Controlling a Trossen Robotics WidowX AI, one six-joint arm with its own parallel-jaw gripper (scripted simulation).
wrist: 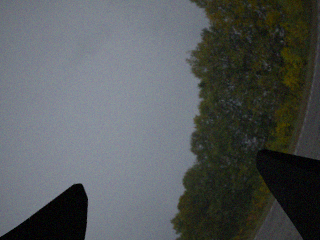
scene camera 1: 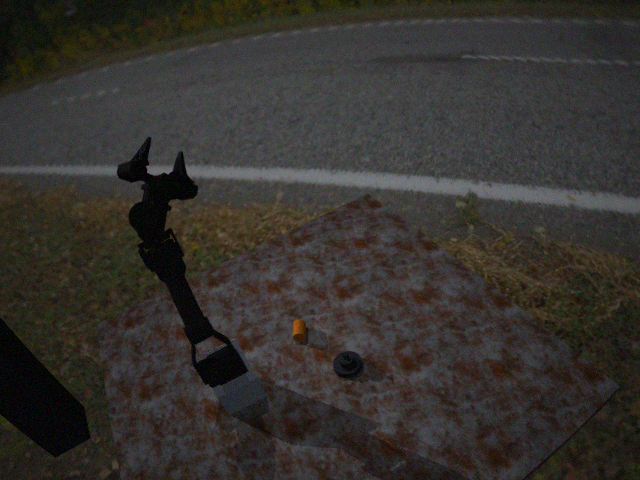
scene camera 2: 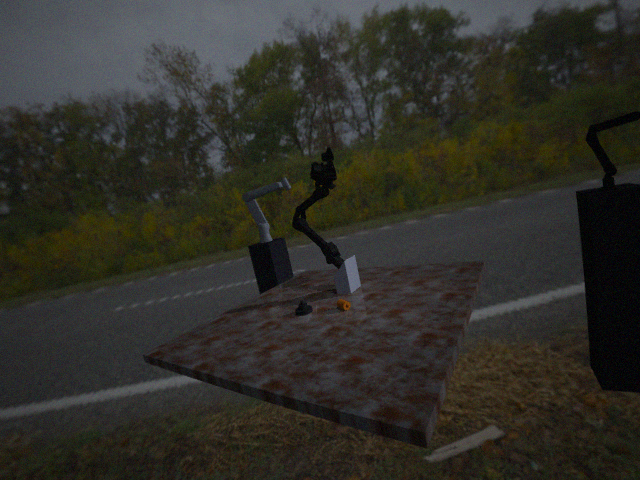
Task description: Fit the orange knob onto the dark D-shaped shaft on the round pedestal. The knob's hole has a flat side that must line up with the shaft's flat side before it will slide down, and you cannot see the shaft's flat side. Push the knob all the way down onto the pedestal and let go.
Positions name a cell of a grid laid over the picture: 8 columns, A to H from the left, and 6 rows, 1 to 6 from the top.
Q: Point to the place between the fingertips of my gripper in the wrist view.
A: At E5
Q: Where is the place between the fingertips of my gripper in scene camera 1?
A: C2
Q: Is my gripper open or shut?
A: Open.
